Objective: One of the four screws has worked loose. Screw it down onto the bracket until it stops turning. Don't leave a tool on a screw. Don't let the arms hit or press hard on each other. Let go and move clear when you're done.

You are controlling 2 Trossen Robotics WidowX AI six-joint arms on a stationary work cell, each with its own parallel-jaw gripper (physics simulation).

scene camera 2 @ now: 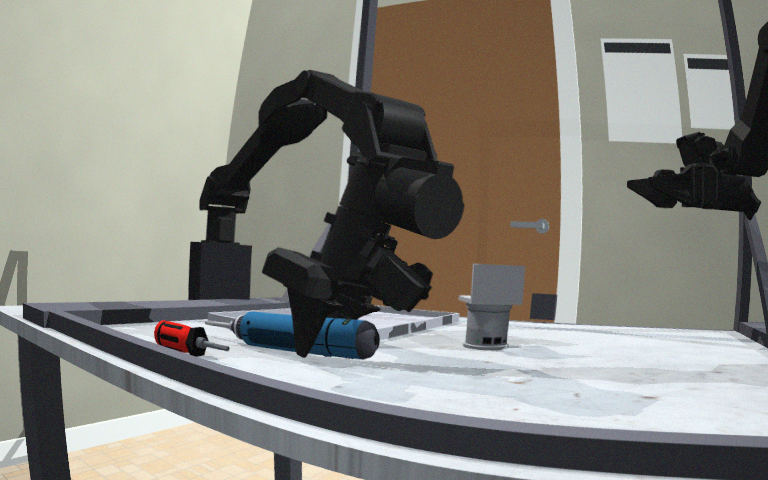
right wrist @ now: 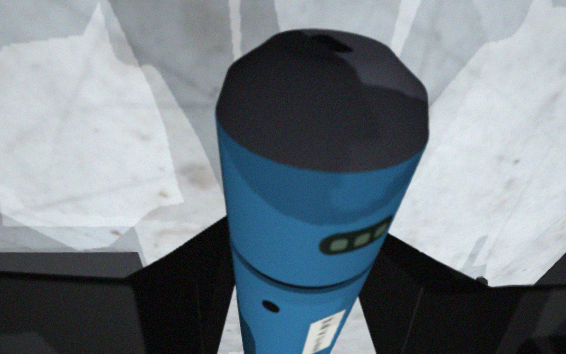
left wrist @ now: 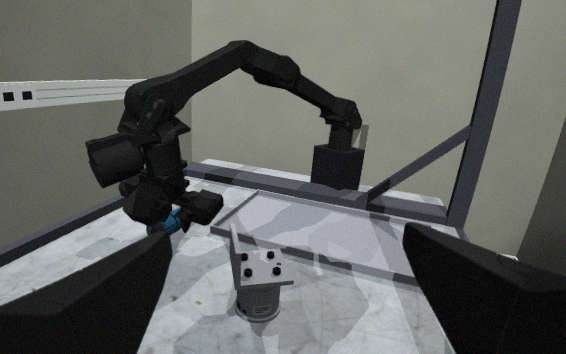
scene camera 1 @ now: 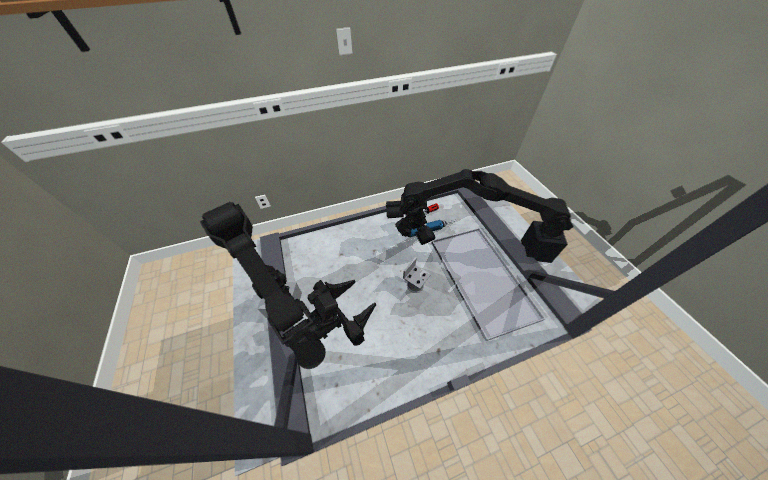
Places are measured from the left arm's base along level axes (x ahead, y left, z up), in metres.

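Pixels of known places: left gripper, fingertip midpoint: point(scene camera 2: 636, 182) point(left wrist: 288, 238) point(scene camera 1: 364, 291); right gripper, fingertip midpoint: point(scene camera 2: 312, 355) point(left wrist: 176, 227) point(scene camera 1: 421, 232); right arm's base at its link origin: point(left wrist: 339, 147) point(scene camera 1: 549, 232).
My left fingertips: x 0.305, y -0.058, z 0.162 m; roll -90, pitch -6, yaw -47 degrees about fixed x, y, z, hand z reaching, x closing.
Ahead of a thing's pixels: the offset from my left fingertips to its middle.
A grey bracket @(dx +0.155, dy +0.158, dz -0.155 m) point(scene camera 1: 417, 275) point(scene camera 2: 498, 284) point(left wrist: 262, 266) with an upright plate sits on a grey round base @(dx +0.155, dy +0.158, dz -0.206 m) point(scene camera 2: 487, 325) point(left wrist: 257, 302). Four black screw heads show on its flat plate in the left wrist view; I cannot tell which is loose. My right gripper point(scene camera 2: 338, 333) point(right wrist: 294, 224) is shut on the blue power driver @(dx +0.229, dy +0.428, dz -0.216 m) point(scene camera 1: 436, 225) point(scene camera 2: 271, 330) point(left wrist: 172, 221) point(right wrist: 320, 195), which lies level at or just above the table, its bit pointing away from the bracket. My left gripper point(scene camera 1: 364, 294) point(left wrist: 288, 238) is open and empty, above the table to the left of the bracket in scene camera 1.
A red screwdriver @(dx +0.220, dy +0.536, dz -0.223 m) point(scene camera 1: 432, 207) point(scene camera 2: 175, 335) lies beside the blue driver, near the table's edge. A shallow tray @(dx +0.403, dy +0.203, dz -0.230 m) point(scene camera 1: 460, 291) point(left wrist: 350, 267) lies right of the bracket in scene camera 1. Dark frame rails and posts border the table. The arms are well apart.
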